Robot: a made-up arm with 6 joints. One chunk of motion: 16 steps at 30 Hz.
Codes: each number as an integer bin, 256 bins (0 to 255) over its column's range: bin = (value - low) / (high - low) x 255, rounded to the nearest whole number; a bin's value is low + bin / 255 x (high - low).
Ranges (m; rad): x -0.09..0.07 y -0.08..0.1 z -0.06..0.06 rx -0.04..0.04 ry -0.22..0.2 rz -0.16..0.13
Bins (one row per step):
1: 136 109 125 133 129 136
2: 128 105 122 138 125 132
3: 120 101 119 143 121 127
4: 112 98 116 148 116 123
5: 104 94 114 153 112 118
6: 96 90 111 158 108 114
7: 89 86 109 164 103 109
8: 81 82 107 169 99 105
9: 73 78 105 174 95 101
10: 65 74 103 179 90 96
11: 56 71 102 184 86 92
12: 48 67 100 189 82 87
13: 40 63 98 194 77 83
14: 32 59 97 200 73 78
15: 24 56 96 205 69 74
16: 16 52 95 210 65 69
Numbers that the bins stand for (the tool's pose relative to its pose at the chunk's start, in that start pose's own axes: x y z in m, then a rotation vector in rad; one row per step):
1: -0.0047 -0.0031 -0.0012 0.0017 -0.0075 -0.0053
2: -0.0097 -0.0059 -0.0026 0.0033 -0.0141 -0.0099
3: -0.0147 -0.0087 -0.0040 0.0049 -0.0207 -0.0156
4: -0.0197 -0.0108 -0.0054 0.0064 -0.0289 -0.0201
5: -0.0247 -0.0136 -0.0064 0.0080 -0.0355 -0.0258
6: -0.0298 -0.0165 -0.0078 0.0096 -0.0421 -0.0304
7: -0.0342 -0.0193 -0.0087 0.0115 -0.0504 -0.0360
8: -0.0392 -0.0221 -0.0096 0.0130 -0.0569 -0.0406
9: -0.0442 -0.0249 -0.0106 0.0146 -0.0635 -0.0451
10: -0.0492 -0.0278 -0.0115 0.0162 -0.0718 -0.0508
11: -0.0549 -0.0299 -0.0120 0.0177 -0.0784 -0.0554
12: -0.0599 -0.0327 -0.0129 0.0193 -0.0849 -0.0611
13: -0.0649 -0.0355 -0.0139 0.0209 -0.0932 -0.0656
14: -0.0699 -0.0384 -0.0144 0.0227 -0.0998 -0.0713
15: -0.0749 -0.0405 -0.0148 0.0243 -0.1064 -0.0758
16: -0.0800 -0.0433 -0.0153 0.0259 -0.1129 -0.0815

